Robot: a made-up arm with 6 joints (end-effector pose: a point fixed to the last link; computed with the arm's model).
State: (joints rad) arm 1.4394 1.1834 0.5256 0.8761 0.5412 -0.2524
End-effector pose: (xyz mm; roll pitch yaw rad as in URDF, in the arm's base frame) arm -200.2 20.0 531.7 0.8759 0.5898 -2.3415
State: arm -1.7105 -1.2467 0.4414 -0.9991 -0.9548 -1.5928
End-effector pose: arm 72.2 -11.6 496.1 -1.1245 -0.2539 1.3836
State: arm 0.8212 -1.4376 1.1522 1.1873 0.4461 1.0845
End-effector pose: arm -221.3 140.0 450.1 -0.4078 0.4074 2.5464
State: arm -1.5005 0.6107 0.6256 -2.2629 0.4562 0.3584
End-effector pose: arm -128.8 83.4 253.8 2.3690 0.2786 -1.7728
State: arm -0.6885 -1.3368 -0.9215 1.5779 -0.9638 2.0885
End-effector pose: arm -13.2 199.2 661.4 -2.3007 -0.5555 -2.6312
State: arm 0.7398 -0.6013 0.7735 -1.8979 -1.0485 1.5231
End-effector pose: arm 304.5 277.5 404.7 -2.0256 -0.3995 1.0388
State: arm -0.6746 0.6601 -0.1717 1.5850 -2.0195 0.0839
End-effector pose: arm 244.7 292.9 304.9 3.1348 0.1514 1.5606
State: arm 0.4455 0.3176 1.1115 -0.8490 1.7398 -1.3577
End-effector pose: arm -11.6 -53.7 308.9 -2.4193 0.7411 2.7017
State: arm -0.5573 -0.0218 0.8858 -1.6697 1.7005 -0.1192
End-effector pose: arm -35.7 -72.2 350.0 1.3726 0.5213 -1.2896
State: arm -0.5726 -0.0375 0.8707 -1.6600 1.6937 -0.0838
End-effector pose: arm -42.6 -67.3 348.0 1.4087 0.4953 -1.3332
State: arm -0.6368 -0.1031 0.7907 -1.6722 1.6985 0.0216
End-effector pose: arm -63.6 -46.7 347.3 1.5275 0.3731 -1.5053
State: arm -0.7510 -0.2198 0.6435 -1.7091 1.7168 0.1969
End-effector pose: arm -90.1 -1.7 340.6 1.7576 0.2027 -1.8351
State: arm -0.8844 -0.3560 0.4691 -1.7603 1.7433 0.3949
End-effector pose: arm -98.6 57.5 322.3 2.0583 0.1090 -2.2561
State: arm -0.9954 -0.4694 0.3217 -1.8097 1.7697 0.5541
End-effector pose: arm -84.2 103.6 300.9 2.3110 0.1290 -2.6163
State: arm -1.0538 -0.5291 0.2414 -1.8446 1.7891 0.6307
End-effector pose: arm -69.4 124.2 290.2 2.4325 0.1685 -2.8031
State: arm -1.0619 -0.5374 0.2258 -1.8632 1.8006 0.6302
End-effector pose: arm -67.7 127.7 291.6 2.4424 0.1633 -2.8321
